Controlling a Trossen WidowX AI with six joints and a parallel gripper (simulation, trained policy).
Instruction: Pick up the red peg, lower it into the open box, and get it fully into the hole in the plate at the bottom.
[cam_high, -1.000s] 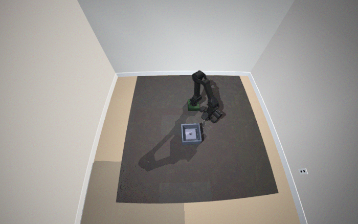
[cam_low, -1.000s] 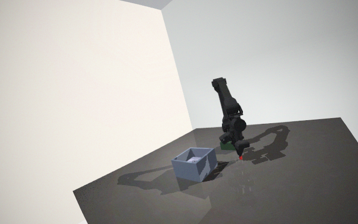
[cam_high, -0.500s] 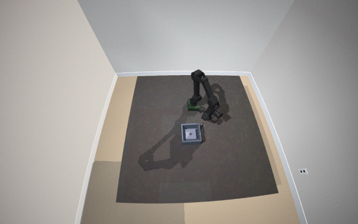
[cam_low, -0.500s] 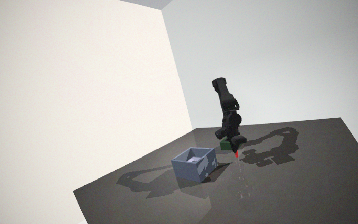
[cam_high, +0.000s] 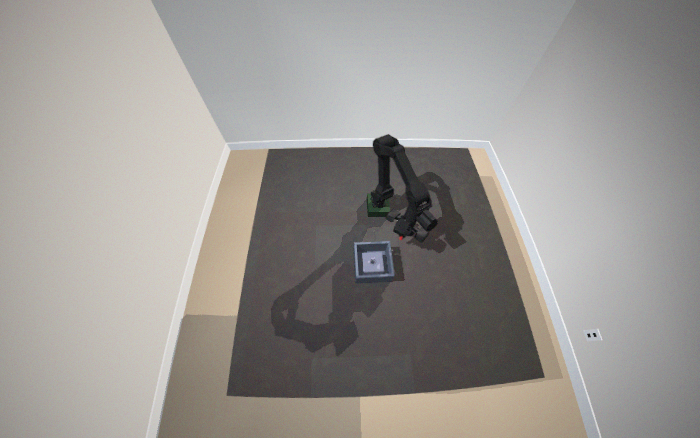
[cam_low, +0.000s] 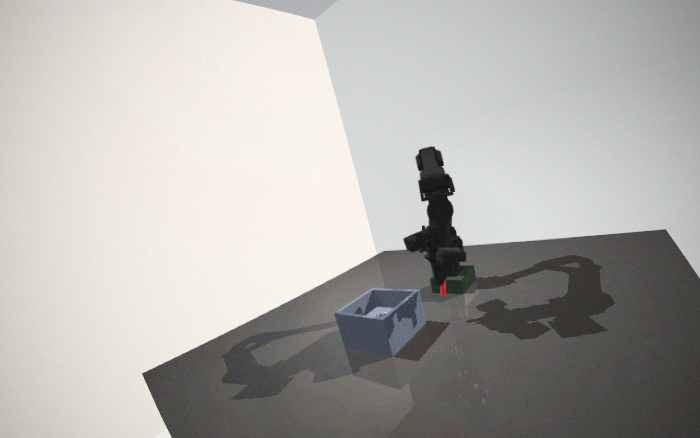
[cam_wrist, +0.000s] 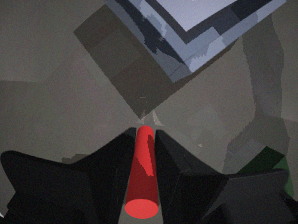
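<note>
The pale plate is 80 mm ahead of my gripper tip, 140 mm to the right of it and 60 mm below it. Round my gripper tip: blue-grey box (80 mm ahead, 140 mm to the right, 80 mm below); red peg (10 mm behind, 10 mm to the left, 10 mm above).
</note>
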